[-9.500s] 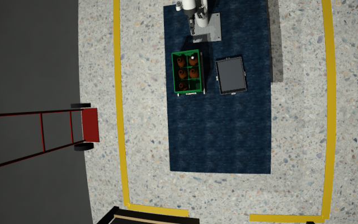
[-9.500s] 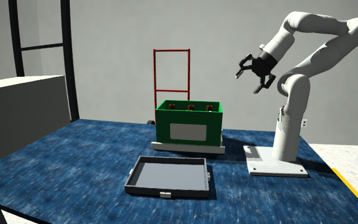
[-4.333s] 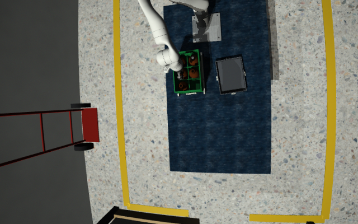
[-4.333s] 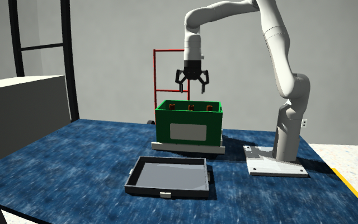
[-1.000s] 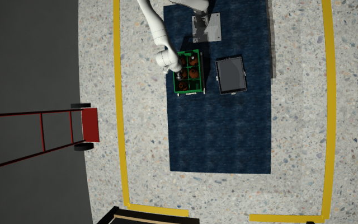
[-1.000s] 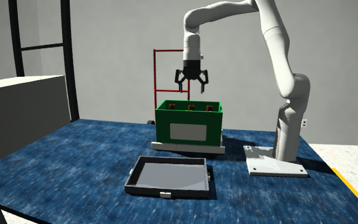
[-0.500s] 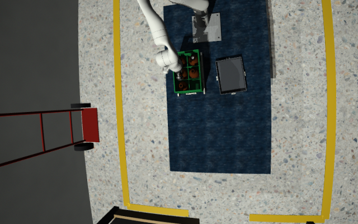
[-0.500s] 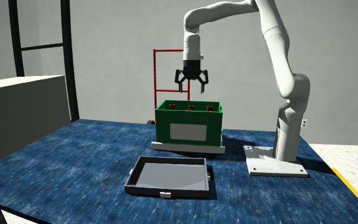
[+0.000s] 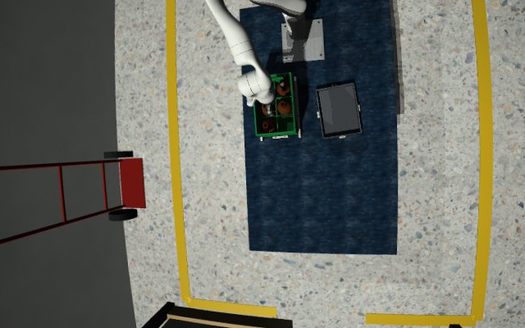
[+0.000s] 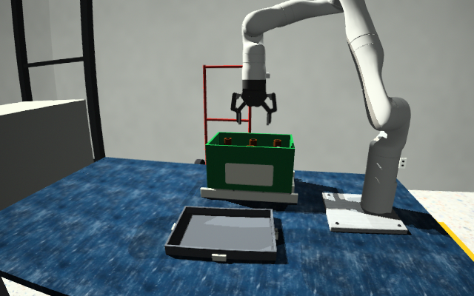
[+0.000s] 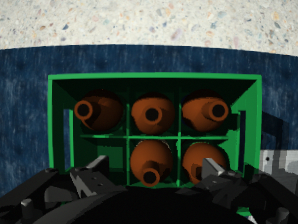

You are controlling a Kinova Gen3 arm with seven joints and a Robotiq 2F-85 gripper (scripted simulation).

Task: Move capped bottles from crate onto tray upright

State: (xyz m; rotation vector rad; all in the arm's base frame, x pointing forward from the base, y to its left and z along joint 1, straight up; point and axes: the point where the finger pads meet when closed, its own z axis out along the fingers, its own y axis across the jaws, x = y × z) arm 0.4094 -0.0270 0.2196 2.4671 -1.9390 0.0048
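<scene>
The bottle is 9 cm behind my hand, 2 cm to the left of it and 14 cm below it. Round my hand: grey tray 3 cm behind, 30 cm to the left, 22 cm below; green crate 1 cm ahead, 15 cm below.
</scene>
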